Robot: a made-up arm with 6 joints.
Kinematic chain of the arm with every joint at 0, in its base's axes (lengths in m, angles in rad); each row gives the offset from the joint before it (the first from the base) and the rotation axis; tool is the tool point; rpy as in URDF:
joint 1: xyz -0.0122 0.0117 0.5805 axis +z
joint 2: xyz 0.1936 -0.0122 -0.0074 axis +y
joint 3: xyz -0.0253 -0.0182 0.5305 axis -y
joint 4: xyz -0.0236 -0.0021 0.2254 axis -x
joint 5: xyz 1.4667 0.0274 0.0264 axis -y
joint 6: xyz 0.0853 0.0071 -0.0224 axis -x
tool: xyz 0.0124 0.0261 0.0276 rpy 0 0 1.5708
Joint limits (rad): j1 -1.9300..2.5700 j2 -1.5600..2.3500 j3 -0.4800..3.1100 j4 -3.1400..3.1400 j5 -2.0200..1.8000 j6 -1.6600..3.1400
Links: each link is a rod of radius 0.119 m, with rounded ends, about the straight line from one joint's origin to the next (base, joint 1, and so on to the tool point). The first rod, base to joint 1, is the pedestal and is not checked.
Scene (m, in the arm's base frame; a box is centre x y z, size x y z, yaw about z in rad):
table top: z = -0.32
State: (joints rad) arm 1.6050 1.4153 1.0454 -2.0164 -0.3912 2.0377
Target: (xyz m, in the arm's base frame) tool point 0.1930 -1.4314 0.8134
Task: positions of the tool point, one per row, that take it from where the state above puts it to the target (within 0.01 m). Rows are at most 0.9 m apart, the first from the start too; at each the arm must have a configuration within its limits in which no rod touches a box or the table.
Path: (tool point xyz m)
1: -0.1247 2.1427 1.2866
2: -0.1274 1.6633 2.0306
3: -0.0920 0.9080 2.4805
4: -0.0218 0.0454 2.5435
5: 0.0665 -0.7331 2.2169
6: 0.1473 -1.2601 1.5883
7: 0.1930 -1.4314 0.8134

